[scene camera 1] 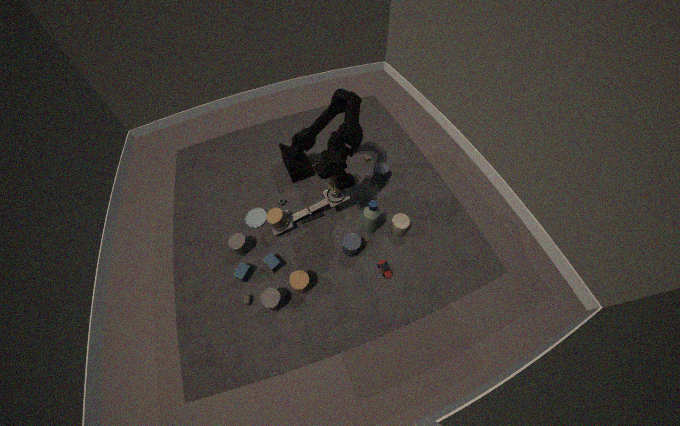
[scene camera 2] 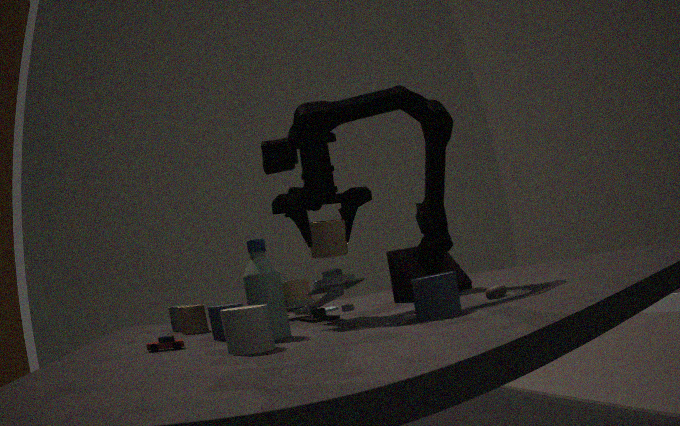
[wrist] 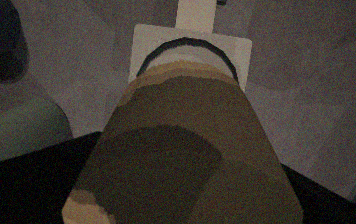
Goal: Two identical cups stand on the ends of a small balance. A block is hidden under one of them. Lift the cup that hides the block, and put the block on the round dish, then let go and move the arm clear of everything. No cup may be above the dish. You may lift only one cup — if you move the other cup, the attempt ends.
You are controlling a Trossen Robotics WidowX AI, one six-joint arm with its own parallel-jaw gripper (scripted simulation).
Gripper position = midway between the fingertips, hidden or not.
The gripper [scene camera 2: 328, 244] holds a tan cup [wrist: 184, 135]. Further things: a tan cup [scene camera 2: 192, 319] and a balance [scene camera 2: 333, 286].
The balance is seen too in scene camera 1 [scene camera 1: 329, 200]. The gripper also shows in the wrist view [wrist: 182, 153].
